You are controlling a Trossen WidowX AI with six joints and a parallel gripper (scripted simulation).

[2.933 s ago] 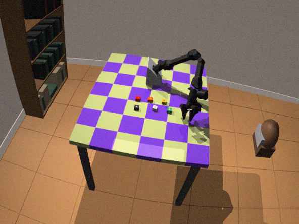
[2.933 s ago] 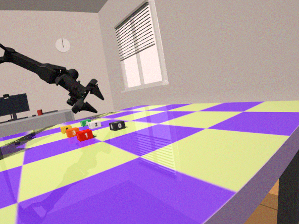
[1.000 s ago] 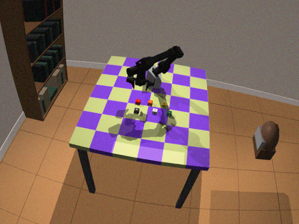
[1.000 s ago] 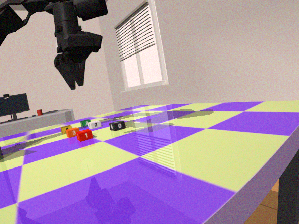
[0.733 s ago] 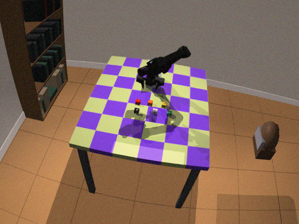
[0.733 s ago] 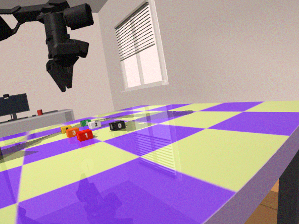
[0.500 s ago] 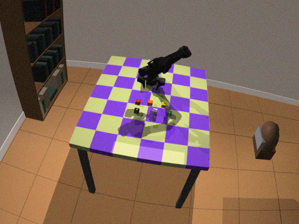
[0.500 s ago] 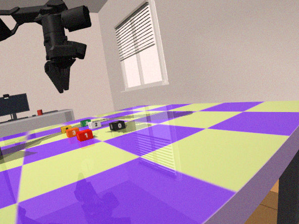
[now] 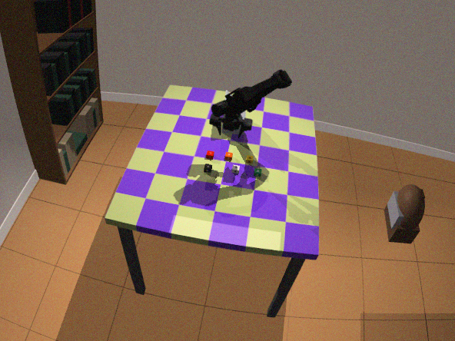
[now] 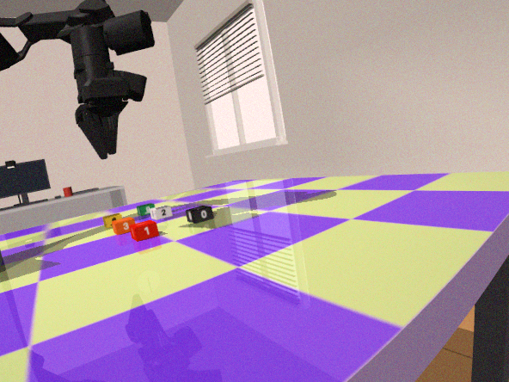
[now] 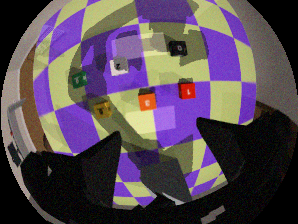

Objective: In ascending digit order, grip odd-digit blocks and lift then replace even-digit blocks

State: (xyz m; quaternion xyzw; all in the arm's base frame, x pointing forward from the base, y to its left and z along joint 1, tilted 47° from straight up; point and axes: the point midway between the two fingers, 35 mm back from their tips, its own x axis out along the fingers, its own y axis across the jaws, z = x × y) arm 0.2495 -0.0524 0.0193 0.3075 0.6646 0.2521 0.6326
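Right now the black block marked 0 is 11 cm below my gripper tip, 10 cm ahead of it and 8 cm to the right of it. The rest, counted from my gripper tip: red block marked 1 (11 cm below, 8 cm to the right, 1 cm ahead); orange block marked 3 (11 cm below, 1 cm to the left); white block marked 2 (11 cm below, 9 cm ahead, 4 cm to the left).
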